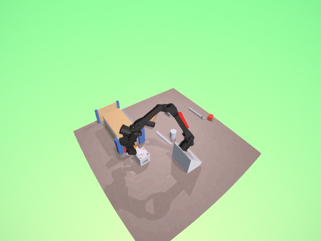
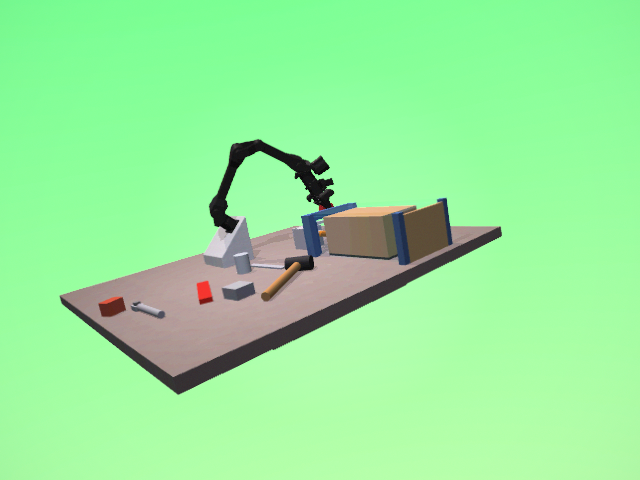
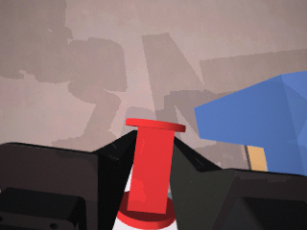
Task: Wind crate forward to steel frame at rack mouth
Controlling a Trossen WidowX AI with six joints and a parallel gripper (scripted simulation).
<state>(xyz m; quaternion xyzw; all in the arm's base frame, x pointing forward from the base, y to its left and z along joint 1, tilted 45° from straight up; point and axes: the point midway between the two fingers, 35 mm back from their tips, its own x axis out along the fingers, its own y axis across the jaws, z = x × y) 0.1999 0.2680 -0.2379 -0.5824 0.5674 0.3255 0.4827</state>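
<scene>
Right now my gripper tip is 20 mm past the winch handle, 50 mm to the left of it and 30 mm above it. Round my gripper tip: flat steel bar (70 mm ahead, 380 mm to the right, 130 mm below); white winch (60 mm behind, 120 mm to the right, 100 mm below); red grip (20 mm to the right).
</scene>
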